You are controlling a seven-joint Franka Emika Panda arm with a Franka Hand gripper.
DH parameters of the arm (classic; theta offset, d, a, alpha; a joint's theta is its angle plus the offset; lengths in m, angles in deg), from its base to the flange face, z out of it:
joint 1: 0 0.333 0 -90
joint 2: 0 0 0 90
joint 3: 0 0.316 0.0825 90
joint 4: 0 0 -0.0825 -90
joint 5: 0 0.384 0 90
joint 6: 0 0 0.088 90
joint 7: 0 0.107 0 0
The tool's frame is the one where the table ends.
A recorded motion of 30 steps. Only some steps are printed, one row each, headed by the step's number.
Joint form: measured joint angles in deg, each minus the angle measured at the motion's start. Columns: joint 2, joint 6, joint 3, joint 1, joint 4, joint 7, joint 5.
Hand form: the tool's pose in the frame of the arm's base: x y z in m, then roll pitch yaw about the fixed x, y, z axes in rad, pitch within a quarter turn. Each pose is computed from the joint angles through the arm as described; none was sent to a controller.
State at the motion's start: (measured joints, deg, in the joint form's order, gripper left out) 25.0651 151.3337 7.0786 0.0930 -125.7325 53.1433 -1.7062
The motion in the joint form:
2: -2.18 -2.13 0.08 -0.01 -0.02 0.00 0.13
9: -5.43 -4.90 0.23 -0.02 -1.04 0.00 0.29
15: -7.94 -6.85 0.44 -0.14 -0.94 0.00 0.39
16: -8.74 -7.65 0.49 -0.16 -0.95 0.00 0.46
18: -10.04 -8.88 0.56 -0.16 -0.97 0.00 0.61
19: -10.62 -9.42 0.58 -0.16 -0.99 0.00 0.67
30: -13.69 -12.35 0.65 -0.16 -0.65 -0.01 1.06
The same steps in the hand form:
2: 0.5540 0.0719 0.2027 -3.1102 0.0191 -0.7873
9: 0.5487 0.0721 0.2233 -3.1212 0.0210 -0.7853
15: 0.5500 0.0726 0.2450 -3.1147 0.0110 -0.7844
16: 0.5496 0.0726 0.2514 -3.1155 0.0103 -0.7846
18: 0.5489 0.0730 0.2618 -3.1158 0.0089 -0.7849
19: 0.5485 0.0731 0.2664 -3.1160 0.0082 -0.7852
30: 0.5479 0.0733 0.2936 -3.1116 0.0011 -0.7881

